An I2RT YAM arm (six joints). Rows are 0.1 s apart.
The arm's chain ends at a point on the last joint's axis. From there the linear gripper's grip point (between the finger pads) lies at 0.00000 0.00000 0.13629 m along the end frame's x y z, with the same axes.
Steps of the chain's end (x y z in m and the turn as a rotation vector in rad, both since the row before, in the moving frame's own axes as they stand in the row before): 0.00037 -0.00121 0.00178 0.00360 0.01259 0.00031; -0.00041 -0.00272 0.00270 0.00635 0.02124 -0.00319; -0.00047 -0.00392 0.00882 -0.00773 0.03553 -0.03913; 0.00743 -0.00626 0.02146 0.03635 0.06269 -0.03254; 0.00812 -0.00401 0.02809 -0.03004 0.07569 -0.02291; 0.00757 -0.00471 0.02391 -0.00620 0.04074 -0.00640; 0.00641 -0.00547 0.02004 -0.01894 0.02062 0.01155
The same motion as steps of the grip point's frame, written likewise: 0.00209 -0.00170 0.00177 0.00360 0.01259 0.00031; 0.00248 -0.00359 0.00267 0.00635 0.02124 -0.00319; 0.00439 -0.00296 0.00873 -0.00773 0.03553 -0.03913; 0.01588 -0.01135 0.02110 0.03635 0.06269 -0.03254; 0.01847 -0.00004 0.02764 -0.03004 0.07569 -0.02291; 0.01312 -0.00388 0.02379 -0.00620 0.04074 -0.00640; 0.00920 -0.00287 0.01999 -0.01894 0.02062 0.01155
